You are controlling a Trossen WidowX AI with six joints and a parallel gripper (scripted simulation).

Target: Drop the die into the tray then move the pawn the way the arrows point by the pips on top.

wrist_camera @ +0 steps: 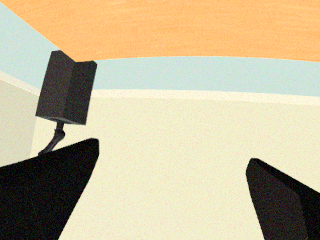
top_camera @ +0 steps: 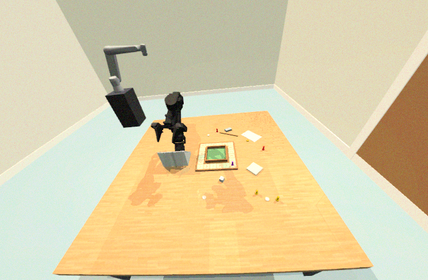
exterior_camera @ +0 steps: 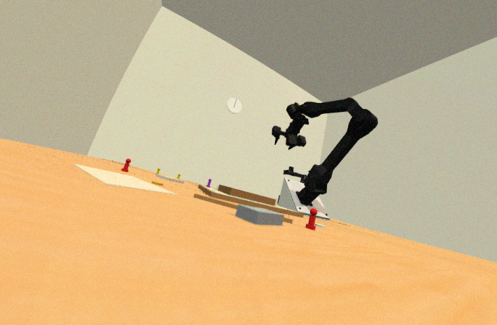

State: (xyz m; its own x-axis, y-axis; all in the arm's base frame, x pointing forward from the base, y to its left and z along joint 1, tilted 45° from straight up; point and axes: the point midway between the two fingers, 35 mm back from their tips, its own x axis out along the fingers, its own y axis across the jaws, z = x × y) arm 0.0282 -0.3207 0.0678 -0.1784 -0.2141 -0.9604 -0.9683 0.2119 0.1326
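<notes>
Now: gripper tip 27 cm short of the white die, 2 cm to the left of it and 31 cm above it. Also, from my gripper tip: purple pawn (35 cm ahead, 9 cm to the left, 29 cm below); white block (49 cm ahead, 5 cm to the left, 32 cm below); green dice tray (24 cm ahead, 21 cm to the left, 31 cm below).
</notes>
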